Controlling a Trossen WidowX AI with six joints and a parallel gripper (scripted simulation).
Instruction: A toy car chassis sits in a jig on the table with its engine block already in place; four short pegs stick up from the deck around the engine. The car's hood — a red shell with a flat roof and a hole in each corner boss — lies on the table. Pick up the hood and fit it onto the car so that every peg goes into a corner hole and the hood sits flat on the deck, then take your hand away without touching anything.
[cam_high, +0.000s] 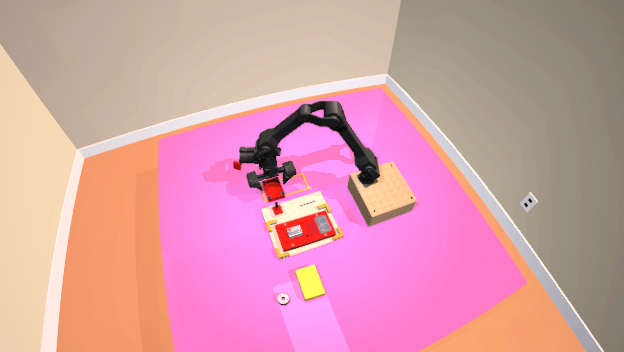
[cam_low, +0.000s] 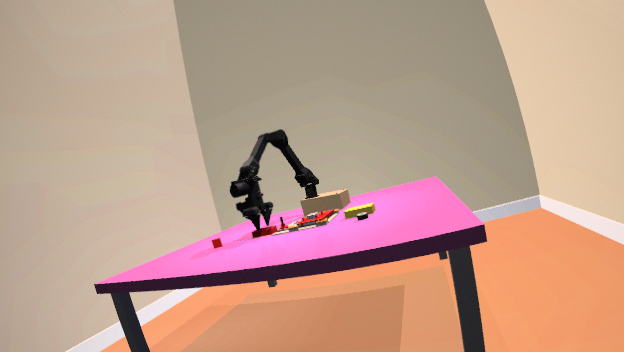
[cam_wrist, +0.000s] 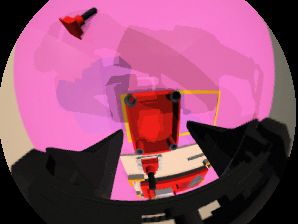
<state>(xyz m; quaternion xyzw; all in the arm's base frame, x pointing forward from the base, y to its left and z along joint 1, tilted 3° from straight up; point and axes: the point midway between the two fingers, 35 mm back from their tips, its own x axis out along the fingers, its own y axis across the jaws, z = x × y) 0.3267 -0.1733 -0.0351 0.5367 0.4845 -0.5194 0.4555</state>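
My gripper tip is now 2 cm above the red hood. Also, from my gripper tip: yellow block: 42 cm to the left, 5 cm ahead, 1 cm below.
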